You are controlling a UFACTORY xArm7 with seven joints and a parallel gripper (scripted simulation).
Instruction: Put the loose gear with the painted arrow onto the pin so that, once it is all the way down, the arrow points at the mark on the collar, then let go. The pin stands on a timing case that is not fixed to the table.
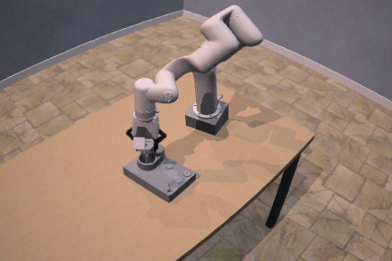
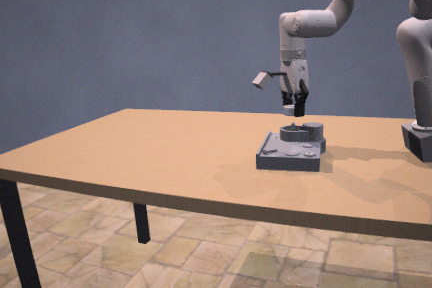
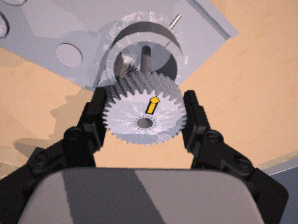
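My gripper is now right at the grey gear. Round my hand: flat disc (30 mm behind, 150 mm to the left, 90 mm below); then grey pin (40 mm ahead, 160 mm to the left, 90 mm below).
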